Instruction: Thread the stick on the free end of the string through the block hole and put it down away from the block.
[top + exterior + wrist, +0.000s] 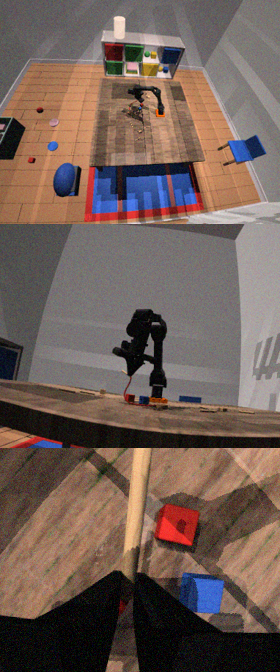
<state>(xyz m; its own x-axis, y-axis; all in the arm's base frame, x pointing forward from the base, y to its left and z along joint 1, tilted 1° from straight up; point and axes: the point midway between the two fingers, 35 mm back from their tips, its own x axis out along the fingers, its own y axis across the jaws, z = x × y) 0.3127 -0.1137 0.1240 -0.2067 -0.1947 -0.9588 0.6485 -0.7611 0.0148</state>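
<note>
My gripper tip is now 3 cm past the blue block, 7 cm to the right of it and 9 cm above it. Also, from my gripper tip: tan wooden cylinder 16 cm behind, 14 cm to the right, 9 cm below; then thin pale wooden stick 1 cm behind, 1 cm to the right, 1 cm above; then red block 5 cm behind, 1 cm to the left, 9 cm below.
</note>
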